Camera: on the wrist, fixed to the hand. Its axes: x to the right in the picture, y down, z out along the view.
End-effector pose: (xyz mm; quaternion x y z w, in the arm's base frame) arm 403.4 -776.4 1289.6 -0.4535 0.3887 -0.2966 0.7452
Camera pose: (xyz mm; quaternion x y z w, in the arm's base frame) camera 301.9 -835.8 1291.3 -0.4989 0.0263 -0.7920 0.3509
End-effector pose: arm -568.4 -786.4 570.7 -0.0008 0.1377 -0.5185 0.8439
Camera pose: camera -627.9 -781.3 469.4 0.0301 0.1347 -0.9559 0.2591
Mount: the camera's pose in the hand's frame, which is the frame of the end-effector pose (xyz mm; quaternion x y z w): -6.3 -35.1 -112.1 0.0874 0.0944 -0.6681 0.7328
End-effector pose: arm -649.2 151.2 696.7 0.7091 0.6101 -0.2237 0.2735
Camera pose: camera -686.7 224.3 780.9 -0.1571 -0.9272 0.3331 0.0686
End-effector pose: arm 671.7 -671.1 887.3 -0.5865 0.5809 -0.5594 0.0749
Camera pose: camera 611.3 -592.3 950.3 0.7586 0.0080 0.5661 0.3224
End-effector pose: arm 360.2 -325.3 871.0 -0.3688 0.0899 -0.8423 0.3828
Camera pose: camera 265.3 -311.2 802.9 0.2173 0.2180 0.9157 0.2585
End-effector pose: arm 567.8 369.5 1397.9 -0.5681 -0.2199 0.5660 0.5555
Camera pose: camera 678.9 331.2 1402.4 -0.2743 -0.4388 0.0092 0.8557
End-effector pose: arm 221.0 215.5 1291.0 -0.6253 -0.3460 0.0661 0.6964
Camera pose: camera 267.6 112.4 1323.1 -0.1724 -0.5998 -0.4456 0.6418
